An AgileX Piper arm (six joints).
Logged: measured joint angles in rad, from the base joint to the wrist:
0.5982, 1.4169, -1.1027, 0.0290, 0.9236, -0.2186
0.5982, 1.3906, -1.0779, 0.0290, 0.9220, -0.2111
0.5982, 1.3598, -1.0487, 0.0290, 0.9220, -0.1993
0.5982, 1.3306, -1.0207, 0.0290, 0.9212, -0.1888
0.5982, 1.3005, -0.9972, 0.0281, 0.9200, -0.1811
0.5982, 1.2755, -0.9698, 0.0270, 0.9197, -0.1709
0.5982, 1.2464, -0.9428, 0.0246, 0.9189, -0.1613
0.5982, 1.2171, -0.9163, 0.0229, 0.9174, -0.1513
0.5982, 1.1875, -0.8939, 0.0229, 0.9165, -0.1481
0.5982, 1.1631, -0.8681, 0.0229, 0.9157, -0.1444
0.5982, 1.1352, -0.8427, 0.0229, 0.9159, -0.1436
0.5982, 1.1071, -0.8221, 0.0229, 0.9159, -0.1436
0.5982, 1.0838, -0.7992, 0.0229, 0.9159, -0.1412
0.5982, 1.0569, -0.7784, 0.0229, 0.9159, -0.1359
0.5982, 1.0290, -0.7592, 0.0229, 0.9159, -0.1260
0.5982, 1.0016, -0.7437, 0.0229, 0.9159, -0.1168
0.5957, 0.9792, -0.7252, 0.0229, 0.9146, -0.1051
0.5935, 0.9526, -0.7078, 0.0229, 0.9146, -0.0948
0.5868, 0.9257, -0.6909, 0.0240, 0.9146, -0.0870
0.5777, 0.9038, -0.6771, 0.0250, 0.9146, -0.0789
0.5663, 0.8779, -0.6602, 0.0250, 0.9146, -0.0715
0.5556, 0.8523, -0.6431, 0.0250, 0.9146, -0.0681
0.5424, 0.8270, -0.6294, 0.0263, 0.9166, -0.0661
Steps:
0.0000, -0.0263, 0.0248, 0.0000, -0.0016, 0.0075
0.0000, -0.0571, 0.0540, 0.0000, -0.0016, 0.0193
0.0000, -0.0863, 0.0820, 0.0000, -0.0024, 0.0298
0.0000, -0.1164, 0.1055, -0.0009, -0.0036, 0.0375
0.0000, -0.1414, 0.1329, -0.0020, -0.0039, 0.0477
0.0000, -0.1705, 0.1599, -0.0044, -0.0047, 0.0573
0.0000, -0.1998, 0.1864, -0.0061, -0.0062, 0.0673
0.0000, -0.2294, 0.2088, -0.0061, -0.0071, 0.0705
0.0000, -0.2538, 0.2346, -0.0061, -0.0079, 0.0742
0.0000, -0.2817, 0.2600, -0.0061, -0.0077, 0.0750
0.0000, -0.3098, 0.2806, -0.0061, -0.0077, 0.0750
0.0000, -0.3331, 0.3035, -0.0061, -0.0077, 0.0774
0.0000, -0.3600, 0.3243, -0.0061, -0.0077, 0.0827
0.0000, -0.3879, 0.3435, -0.0061, -0.0077, 0.0926
0.0000, -0.4153, 0.3590, -0.0061, -0.0077, 0.1018
-0.0025, -0.4377, 0.3775, -0.0061, -0.0090, 0.1135
-0.0047, -0.4643, 0.3949, -0.0061, -0.0090, 0.1238
-0.0114, -0.4912, 0.4118, -0.0050, -0.0090, 0.1316
-0.0205, -0.5131, 0.4256, -0.0040, -0.0090, 0.1397
-0.0319, -0.5390, 0.4425, -0.0040, -0.0090, 0.1471
-0.0426, -0.5646, 0.4596, -0.0040, -0.0090, 0.1505
-0.0558, -0.5899, 0.4733, -0.0027, -0.0070, 0.1525

